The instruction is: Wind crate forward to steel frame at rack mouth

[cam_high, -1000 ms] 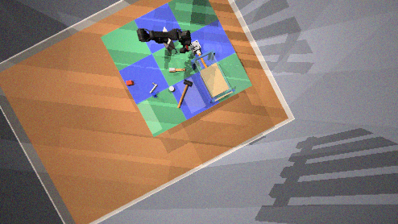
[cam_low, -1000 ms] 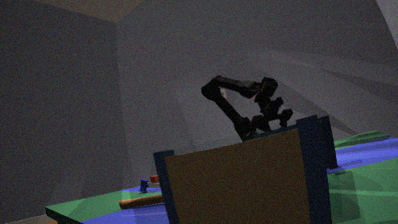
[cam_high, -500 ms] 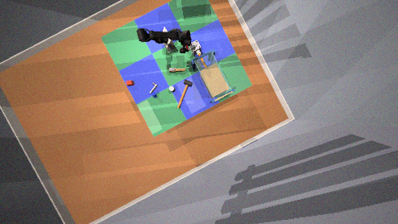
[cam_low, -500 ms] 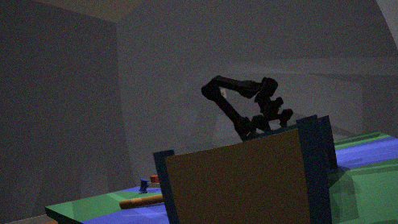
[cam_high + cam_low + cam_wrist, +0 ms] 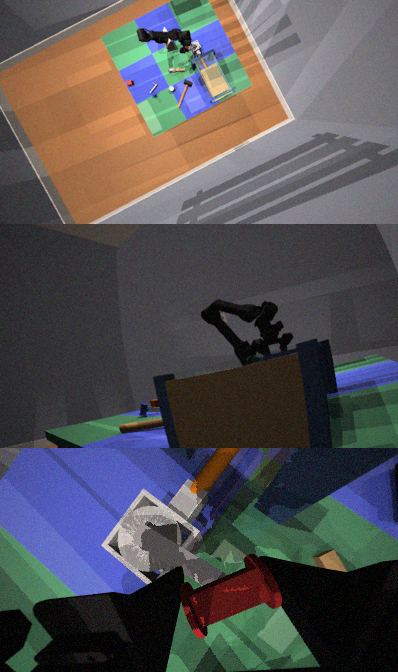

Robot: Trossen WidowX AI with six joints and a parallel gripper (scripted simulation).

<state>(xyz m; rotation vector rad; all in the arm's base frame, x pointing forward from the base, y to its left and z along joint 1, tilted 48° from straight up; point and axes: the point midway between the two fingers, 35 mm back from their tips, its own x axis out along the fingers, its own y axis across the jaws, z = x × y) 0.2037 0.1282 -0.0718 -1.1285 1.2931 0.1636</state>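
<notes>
My gripper tip is now 1 cm past the red grip and 1 cm to the left of it. Also, from my gripper tip: blue-framed guard cubby 38 cm ahead, 6 cm to the left, 6 cm below; winch 4 cm behind, 8 cm to the left, 10 cm below; blue piece 17 cm ahead, 59 cm to the right, 10 cm below.
</notes>
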